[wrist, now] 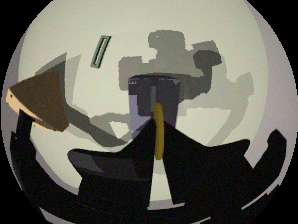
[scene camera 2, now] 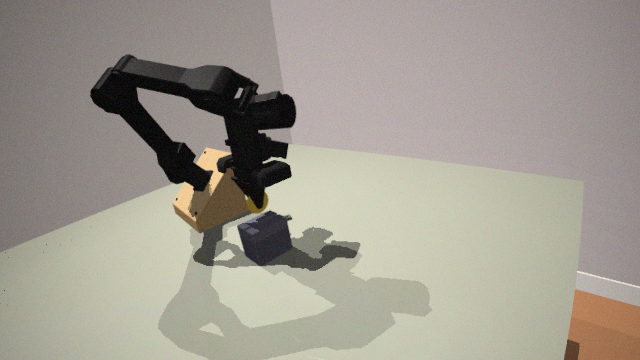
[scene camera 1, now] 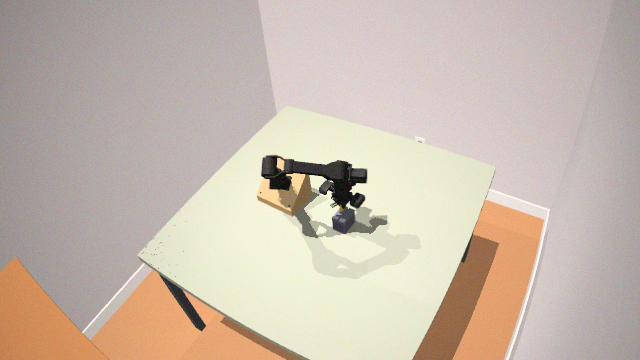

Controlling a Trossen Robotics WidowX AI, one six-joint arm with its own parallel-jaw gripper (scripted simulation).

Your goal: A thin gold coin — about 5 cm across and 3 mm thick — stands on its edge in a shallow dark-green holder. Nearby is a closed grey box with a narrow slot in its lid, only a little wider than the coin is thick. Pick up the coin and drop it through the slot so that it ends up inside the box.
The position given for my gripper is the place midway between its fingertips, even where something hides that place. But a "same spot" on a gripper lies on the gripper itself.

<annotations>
My gripper shows in the wrist view (155,123), in scene camera 2 and in scene camera 1. The same spot on my gripper: (scene camera 1: 343,202) is (scene camera 2: 247,181).
</annotations>
